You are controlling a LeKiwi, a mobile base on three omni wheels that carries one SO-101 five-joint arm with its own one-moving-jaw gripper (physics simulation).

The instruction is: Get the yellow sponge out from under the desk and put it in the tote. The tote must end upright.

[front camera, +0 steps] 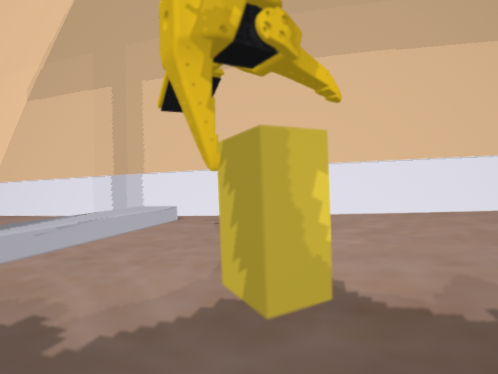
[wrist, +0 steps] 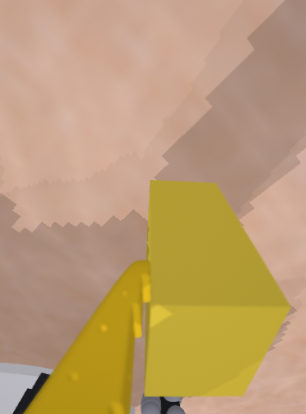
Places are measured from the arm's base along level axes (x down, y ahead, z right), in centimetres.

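Where they show: hand, tool point: (front camera: 217, 162) (wrist: 150, 275).
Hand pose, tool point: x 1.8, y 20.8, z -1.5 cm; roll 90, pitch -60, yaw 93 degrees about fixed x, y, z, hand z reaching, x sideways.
Observation:
After its pixels a point has its place.
The yellow sponge (front camera: 277, 220) {x 4.7, y 16.6, z 1.3 cm} (wrist: 200, 245) {x 3.2, y 21.6, z 0.0 cm} stands upright on the floor, a tall block close in front in the front view. My gripper (front camera: 276, 134) is open, with its jaws wide apart above the sponge. In the front view the left jaw's tip is lower, at the sponge's upper left edge; the right jaw's tip is higher, above and right of its top. In the wrist view one notched jaw (wrist: 100, 345) {x -0.7, y 20.9, z -2.7 cm} shows, its tip close along the sponge's left side; whether it touches I cannot tell. The tote does not show in either view.
A grey bar (front camera: 100, 227) {x 7.5, y 36.7, z -17.0 cm} lies low on the floor at the left in the front view. A tan wall (front camera: 410, 105) {x -9.3, y 50.2, z 29.0 cm} with a white skirting (front camera: 410, 187) {x 4.7, y 49.2, z 27.7 cm} stands behind. Part of my light grey base (wrist: 15, 382) {x 5.7, y 2.1, z -3.2 cm} and dark grey rollers (wrist: 151, 404) show at the wrist view's bottom.

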